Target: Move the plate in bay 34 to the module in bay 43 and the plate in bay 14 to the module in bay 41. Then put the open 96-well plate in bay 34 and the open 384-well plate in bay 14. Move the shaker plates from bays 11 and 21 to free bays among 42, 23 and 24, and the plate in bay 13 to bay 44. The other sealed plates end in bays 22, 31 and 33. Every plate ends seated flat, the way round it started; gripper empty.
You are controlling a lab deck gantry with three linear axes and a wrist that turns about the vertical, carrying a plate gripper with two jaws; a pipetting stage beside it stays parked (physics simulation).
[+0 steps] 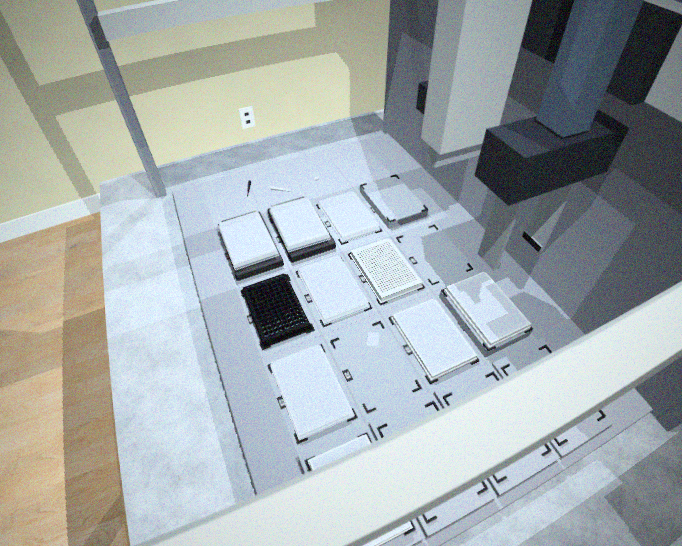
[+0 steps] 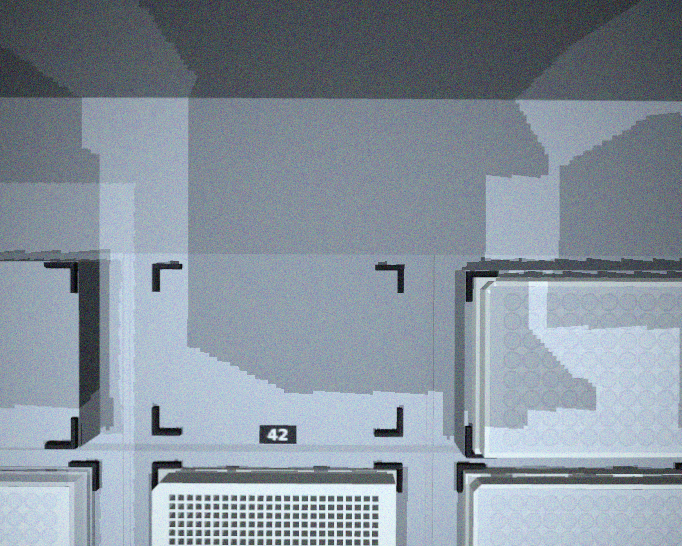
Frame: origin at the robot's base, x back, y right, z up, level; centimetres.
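Where they show: gripper, between the fingertips: (image 1: 510, 251); robot's base, origin of its link: (image 1: 222, 235).
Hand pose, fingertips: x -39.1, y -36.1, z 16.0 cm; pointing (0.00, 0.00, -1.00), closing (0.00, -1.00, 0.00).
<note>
Each offset is from my fingertips to the top centre of the thing. "spot": to the spot under its first point.
My gripper (image 1: 554, 224) hangs high beyond the back edge and looks empty; its jaws are mostly hidden. A sealed plate @[dx +0.0, dy +0.0, dz -12.7 cm] (image 1: 487, 311) (image 2: 614, 364) sits flat on the module in bay 43. The bay 41 module @[dx +32.7, dy -0.3, dz -13.8 cm] (image 1: 394, 199) (image 2: 34, 341) is bare. A white open 384-well plate @[dx +16.3, dy +10.4, dz -14.5 cm] (image 1: 386, 270) (image 2: 273, 517) is in bay 32, a black open plate @[dx +16.3, dy +31.8, dz -14.5 cm] (image 1: 277, 309) in bay 12. Sealed plates stand in bays 11 @[dx +32.7, dy +31.9, dz -12.3 cm] (image 1: 249, 241), 21 (image 1: 301, 224), 31 (image 1: 348, 214) (image 2: 31, 511), 22 (image 1: 333, 290), 33 (image 1: 434, 338) (image 2: 580, 517), 13 (image 1: 312, 392) and 14 @[spot: dx -11.2, dy +31.7, dz -13.1 cm] (image 1: 341, 452).
Bay 42 @[spot: dx +16.3, dy +4.3, dz -16.0 cm] (image 2: 277, 434) holds no plate. A small white patch @[spot: dx +4.4, dy +18.8, dz -15.9 cm] (image 1: 374, 336) lies in bay 23. A pale beam (image 1: 455, 420) crosses the near deck and hides parts of column 4. The pale pipetting stage (image 1: 472, 79) stands behind the deck, left of the gripper.
</note>
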